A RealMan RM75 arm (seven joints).
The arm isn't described. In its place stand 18 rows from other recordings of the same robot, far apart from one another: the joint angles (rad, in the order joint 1, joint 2, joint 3, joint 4, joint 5, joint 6, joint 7), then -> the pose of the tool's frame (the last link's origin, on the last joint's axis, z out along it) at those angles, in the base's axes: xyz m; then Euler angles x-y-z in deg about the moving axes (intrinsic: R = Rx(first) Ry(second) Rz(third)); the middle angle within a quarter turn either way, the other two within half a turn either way.
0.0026, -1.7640, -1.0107, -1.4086, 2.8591, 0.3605, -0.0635 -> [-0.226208 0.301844 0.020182 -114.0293 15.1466 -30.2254]
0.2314, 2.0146, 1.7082, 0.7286, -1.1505, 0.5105, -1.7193 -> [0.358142 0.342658 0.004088 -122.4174 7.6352 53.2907]
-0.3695, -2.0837, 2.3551, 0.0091, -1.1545, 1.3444, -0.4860 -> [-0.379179 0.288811 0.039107 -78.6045 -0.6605 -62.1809]
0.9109, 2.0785, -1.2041, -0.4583, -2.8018, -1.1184, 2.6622 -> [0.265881 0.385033 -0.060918 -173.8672 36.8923 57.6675]
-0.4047, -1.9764, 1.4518, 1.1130, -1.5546, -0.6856, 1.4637 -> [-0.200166 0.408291 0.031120 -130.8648 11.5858 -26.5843]
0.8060, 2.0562, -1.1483, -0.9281, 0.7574, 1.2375, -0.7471 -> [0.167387 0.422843 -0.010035 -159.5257 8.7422 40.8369]
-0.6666, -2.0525, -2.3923, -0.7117, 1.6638, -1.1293, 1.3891 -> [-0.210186 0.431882 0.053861 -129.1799 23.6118 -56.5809]
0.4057, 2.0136, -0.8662, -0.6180, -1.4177, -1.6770, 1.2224 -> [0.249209 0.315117 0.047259 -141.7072 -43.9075 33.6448]
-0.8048, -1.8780, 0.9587, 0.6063, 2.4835, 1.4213, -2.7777 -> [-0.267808 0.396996 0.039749 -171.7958 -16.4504 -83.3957]
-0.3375, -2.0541, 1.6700, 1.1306, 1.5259, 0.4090, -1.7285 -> [-0.194833 0.389922 -0.022779 -127.2617 9.1802 -33.8926]
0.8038, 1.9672, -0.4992, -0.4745, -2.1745, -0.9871, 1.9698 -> [0.265559 0.450005 0.044492 -135.5999 -2.9474 63.9582]
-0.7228, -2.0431, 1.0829, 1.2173, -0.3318, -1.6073, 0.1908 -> [-0.213363 0.388262 0.057371 -162.5867 -32.5365 -68.9984]
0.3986, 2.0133, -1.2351, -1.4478, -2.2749, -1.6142, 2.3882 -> [0.211012 0.323522 0.043835 -166.9775 10.2522 39.5423]
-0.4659, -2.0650, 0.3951, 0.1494, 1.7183, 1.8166, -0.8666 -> [-0.261265 0.276566 -0.006589 -124.5591 49.9525 -50.7870]
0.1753, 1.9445, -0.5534, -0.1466, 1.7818, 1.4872, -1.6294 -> [0.397987 0.224901 0.049040 -109.3804 -13.5367 95.3306]
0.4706, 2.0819, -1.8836, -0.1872, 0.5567, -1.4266, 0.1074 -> [0.286927 0.344696 0.034484 -76.8812 -20.4795 46.2834]
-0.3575, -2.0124, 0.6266, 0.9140, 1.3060, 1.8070, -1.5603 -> [-0.232671 0.305158 0.144481 -126.6269 51.3997 -44.3515]
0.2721, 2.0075, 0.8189, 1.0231, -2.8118, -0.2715, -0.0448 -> [0.205822 0.306480 -0.119149 -131.8046 -11.2048 23.3794]
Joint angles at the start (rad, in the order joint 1, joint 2, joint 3, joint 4, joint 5, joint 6, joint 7):
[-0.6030 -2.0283 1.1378 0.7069 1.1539 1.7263 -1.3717]
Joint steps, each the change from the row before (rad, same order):
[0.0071 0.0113 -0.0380 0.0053 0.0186 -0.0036 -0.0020]
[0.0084 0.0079 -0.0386 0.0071 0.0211 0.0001 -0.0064]
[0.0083 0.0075 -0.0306 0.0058 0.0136 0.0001 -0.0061]
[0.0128 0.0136 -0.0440 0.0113 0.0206 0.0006 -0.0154]
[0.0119 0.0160 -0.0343 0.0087 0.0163 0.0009 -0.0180]
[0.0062 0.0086 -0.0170 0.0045 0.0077 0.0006 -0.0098]
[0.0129 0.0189 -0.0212 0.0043 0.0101 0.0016 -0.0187]
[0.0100 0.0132 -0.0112 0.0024 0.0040 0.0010 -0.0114]
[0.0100 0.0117 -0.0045 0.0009 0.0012 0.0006 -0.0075]
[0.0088 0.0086 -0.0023 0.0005 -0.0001 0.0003 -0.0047]
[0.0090 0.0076 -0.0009 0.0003 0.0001 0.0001 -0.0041]
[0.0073 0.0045 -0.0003 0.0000 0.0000 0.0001 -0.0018]
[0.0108 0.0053 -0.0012 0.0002 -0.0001 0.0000 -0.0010]
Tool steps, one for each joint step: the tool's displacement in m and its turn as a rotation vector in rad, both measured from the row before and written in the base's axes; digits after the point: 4 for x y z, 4 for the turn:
[-0.0066 0.0036 0.0087 0.0313 0.0089 0.0221]
[-0.0064 0.0022 0.0079 0.0245 0.0072 0.0214]
[-0.0057 0.0015 0.0071 0.0204 0.0038 0.0194]
[-0.0086 0.0018 0.0115 0.0264 0.0084 0.0297]
[-0.0082 0.0011 0.0108 0.0182 0.0100 0.0282]
[-0.0042 0.0004 0.0057 0.0089 0.0050 0.0145]
[-0.0082 -0.0002 0.0097 0.0087 0.0112 0.0269]
[-0.0056 -0.0006 0.0064 0.0056 0.0070 0.0178]
[-0.0050 -0.0010 0.0048 0.0032 0.0070 0.0145]
[-0.0041 -0.0011 0.0034 0.0026 0.0050 0.0114]
[-0.0040 -0.0013 0.0028 0.0013 0.0051 0.0112]
[-0.0030 -0.0012 0.0016 0.0009 0.0032 0.0083]
[-0.0043 -0.0019 0.0021 0.0029 0.0038 0.0116]

